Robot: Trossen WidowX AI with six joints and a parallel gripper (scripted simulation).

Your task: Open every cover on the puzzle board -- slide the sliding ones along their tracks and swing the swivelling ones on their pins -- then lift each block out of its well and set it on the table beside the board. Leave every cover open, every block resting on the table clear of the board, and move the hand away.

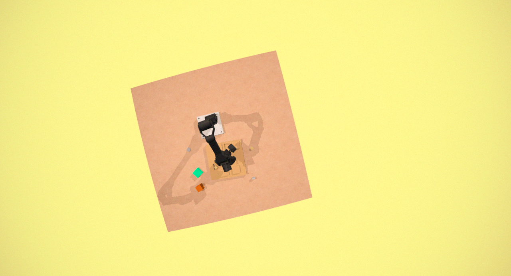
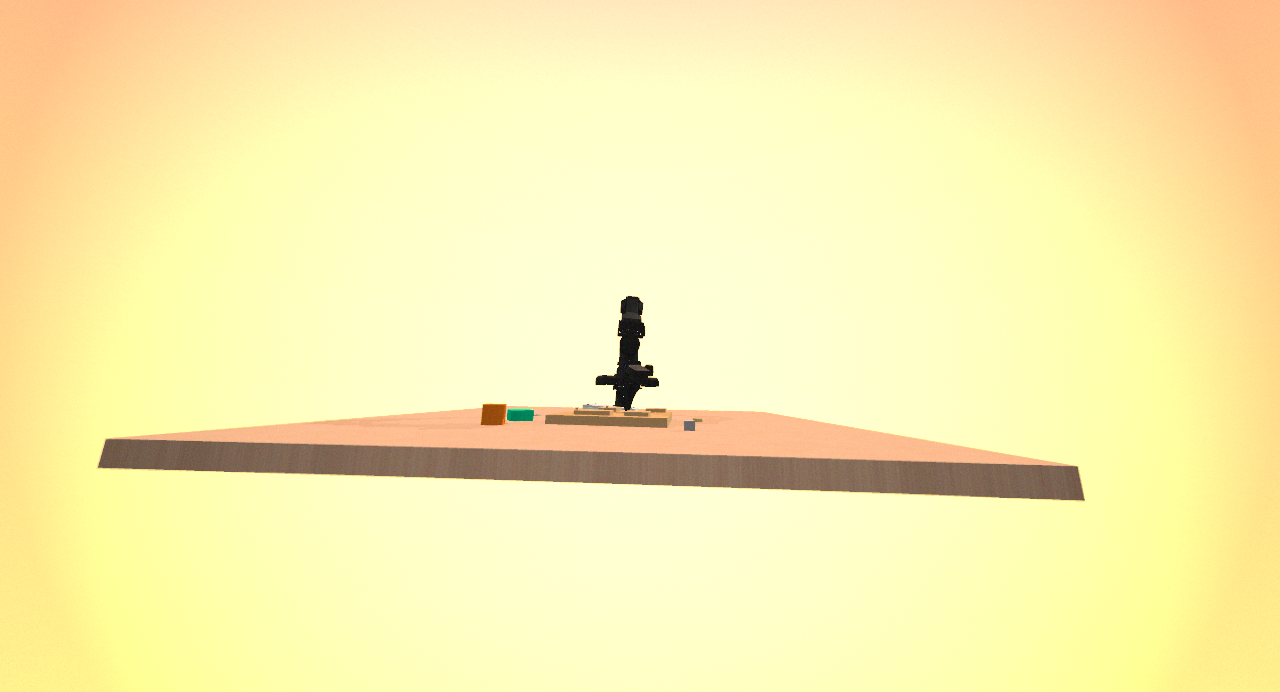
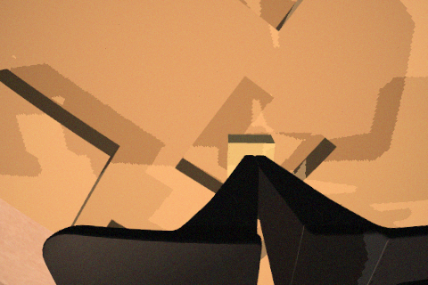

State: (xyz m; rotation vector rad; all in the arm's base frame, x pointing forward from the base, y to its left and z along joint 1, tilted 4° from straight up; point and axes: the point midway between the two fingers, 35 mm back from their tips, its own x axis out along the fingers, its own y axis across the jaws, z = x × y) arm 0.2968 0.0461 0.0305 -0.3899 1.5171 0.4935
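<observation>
My gripper tip is now 50 mm short of the tan puzzle board. Also, from my gripper tip: grey cube 250 mm ahead, 160 mm to the left, 10 mm below; green block 280 mm to the right, 100 mm ahead, 10 mm below; orange block 290 mm to the right, 220 mm ahead.
</observation>
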